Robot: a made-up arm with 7 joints.
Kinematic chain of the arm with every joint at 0, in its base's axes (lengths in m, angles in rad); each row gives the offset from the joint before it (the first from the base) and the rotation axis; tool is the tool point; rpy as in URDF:
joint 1: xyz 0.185 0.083 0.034 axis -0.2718 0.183 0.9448
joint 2: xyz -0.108 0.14 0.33 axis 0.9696 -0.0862 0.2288
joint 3: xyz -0.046 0.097 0 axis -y
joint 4: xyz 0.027 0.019 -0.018 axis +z
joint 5: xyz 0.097 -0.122 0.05 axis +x
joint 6: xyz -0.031 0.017 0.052 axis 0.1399 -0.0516 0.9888
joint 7: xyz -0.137 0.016 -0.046 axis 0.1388 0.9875 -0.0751
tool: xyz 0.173 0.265 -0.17 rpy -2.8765 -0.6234 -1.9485
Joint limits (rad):
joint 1: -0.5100..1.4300
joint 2: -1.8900..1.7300
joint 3: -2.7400..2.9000
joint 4: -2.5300..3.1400
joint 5: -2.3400..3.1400
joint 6: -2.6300..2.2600
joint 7: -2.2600..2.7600
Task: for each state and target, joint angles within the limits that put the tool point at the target. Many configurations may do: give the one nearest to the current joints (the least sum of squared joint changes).
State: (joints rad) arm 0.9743 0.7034 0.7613 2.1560 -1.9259 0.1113 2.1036
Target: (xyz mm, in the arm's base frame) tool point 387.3 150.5 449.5
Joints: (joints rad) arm 0.6383 0.8100 1.0399 1.8871 -1.9780 0.5503 2.1292
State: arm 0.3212 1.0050 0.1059 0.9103 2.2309 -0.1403 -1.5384
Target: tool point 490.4 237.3 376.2
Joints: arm 0.2234 1.0401 -0.0964 0.7956 2.4300 -0.1134 -1.7587
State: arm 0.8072 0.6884 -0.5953 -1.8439 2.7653 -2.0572 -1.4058
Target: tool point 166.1 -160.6 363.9
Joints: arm 1.2271 0.8080 -0.6342 -1.8422 2.6590 -1.6382 -1.8797
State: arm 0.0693 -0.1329 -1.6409 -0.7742 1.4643 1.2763 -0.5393
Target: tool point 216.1 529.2 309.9
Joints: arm 0.0524 -0.3064 -1.6934 -1.2926 1.4737 1.4742 -0.3398
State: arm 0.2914 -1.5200 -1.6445 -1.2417 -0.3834 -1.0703 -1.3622
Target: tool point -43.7 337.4 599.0
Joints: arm 0.4421 -1.4946 -1.3389 -1.5015 -0.3160 -1.4674 -0.9537
